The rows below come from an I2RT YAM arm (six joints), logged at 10 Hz.
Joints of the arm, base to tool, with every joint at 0 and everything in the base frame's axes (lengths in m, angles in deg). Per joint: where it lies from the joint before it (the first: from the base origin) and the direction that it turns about. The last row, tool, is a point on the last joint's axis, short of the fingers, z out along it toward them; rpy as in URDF.
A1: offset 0.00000 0.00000 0.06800 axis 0 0 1
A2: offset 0.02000 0.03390 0.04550 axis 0 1 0
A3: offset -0.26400 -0.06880 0.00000 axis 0 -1 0
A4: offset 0.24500 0.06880 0.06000 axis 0 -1 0
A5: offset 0.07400 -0.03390 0.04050 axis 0 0 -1
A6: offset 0.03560 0.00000 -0.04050 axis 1 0 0
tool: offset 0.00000 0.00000 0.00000 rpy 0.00 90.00 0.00
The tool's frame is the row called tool.
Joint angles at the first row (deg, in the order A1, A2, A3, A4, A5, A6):
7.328 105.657 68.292 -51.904 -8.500 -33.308
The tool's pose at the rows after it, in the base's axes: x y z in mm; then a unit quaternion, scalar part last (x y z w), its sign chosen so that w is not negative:
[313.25 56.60 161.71 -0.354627 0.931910 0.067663 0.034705]
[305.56 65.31 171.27 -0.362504 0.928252 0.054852 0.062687]
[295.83 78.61 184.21 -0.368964 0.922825 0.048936 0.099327]
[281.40 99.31 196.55 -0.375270 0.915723 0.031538 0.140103]
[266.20 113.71 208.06 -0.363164 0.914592 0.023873 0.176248]
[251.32 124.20 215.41 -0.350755 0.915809 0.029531 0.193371]
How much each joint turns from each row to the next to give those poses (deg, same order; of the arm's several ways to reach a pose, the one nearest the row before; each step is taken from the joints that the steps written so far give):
1.978 -2.096 -1.677 1.216 0.102 1.121
1.913 -3.380 -1.921 2.184 0.954 1.134
2.843 -4.044 -1.845 2.392 0.382 2.186
4.839 -4.458 -2.356 3.200 2.549 3.830
3.949 -4.285 -2.133 2.314 2.235 4.983
3.277 -3.213 -1.584 0.525 0.931 4.536

